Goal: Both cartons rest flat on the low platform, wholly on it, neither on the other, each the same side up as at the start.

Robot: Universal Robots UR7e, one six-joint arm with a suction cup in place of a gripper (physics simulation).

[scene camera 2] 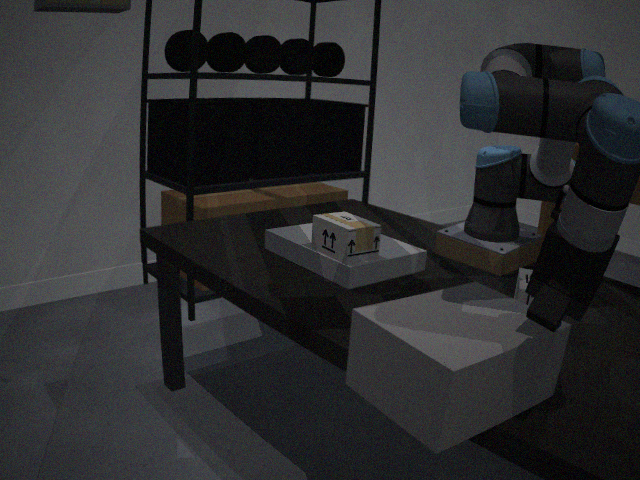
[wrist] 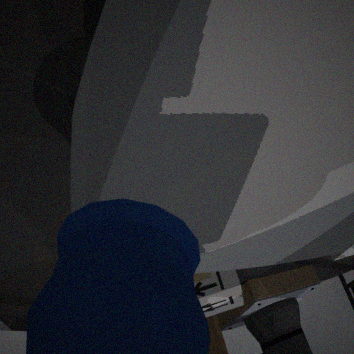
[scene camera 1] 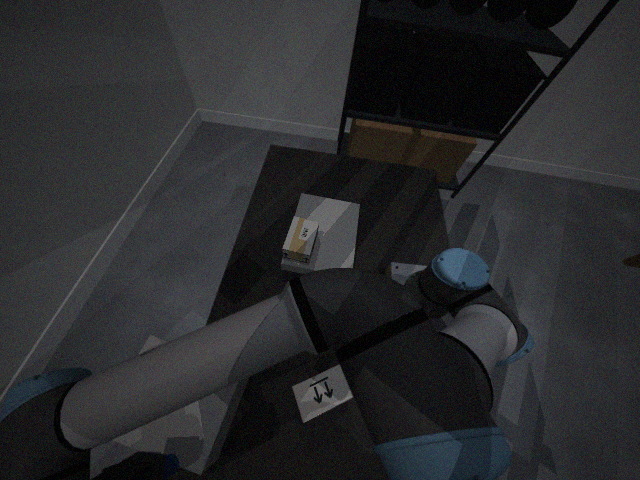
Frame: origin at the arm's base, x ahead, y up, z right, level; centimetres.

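Where they show: end effector, tool point: (wrist: pixel 126 258) (scene camera 1: pixel 170 464); arm's base, origin of the base link: (scene camera 2: pixel 491 232) (wrist: pixel 269 310) (scene camera 1: pixel 427 294).
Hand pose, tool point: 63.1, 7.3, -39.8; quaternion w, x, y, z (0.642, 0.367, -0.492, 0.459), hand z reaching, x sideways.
Observation:
Each offset is from my tool point to the top centre of the thing, as dx, dy, dz. Level surfaces: height alone.
A small white-and-tan carton {-21.8, -1.6, +55.7} (scene camera 1: pixel 300 238) (scene camera 2: pixel 346 234) with up arrows stands upright on the low white platform {-29.8, -9.2, +62.6} (scene camera 1: pixel 338 232) (scene camera 2: pixel 294 242), near its edge. A large plain white carton {+4.0, -2.0, +10.9} (scene camera 2: pixel 444 361) (wrist: pixel 263 88) sits off the platform, low beside the dark table {dy -14.0} (scene camera 2: pixel 207 242) (scene camera 1: pixel 289 170), and looks level. My suction cup (scene camera 2: pixel 545 314) (wrist: pixel 119 281) is at the large carton's top, near its right edge. I cannot see whether it still touches. In scene camera 1 the arm hides the cup and most of the large carton.
A black shelf rack (scene camera 2: pixel 144 154) (scene camera 1: pixel 343 118) stands behind the table, with brown boxes (scene camera 2: pixel 232 201) (scene camera 1: pixel 408 147) on its lowest level. The arm's base stands on a wooden pedestal (scene camera 2: pixel 486 252) at the table's right end. The room walls are close behind.

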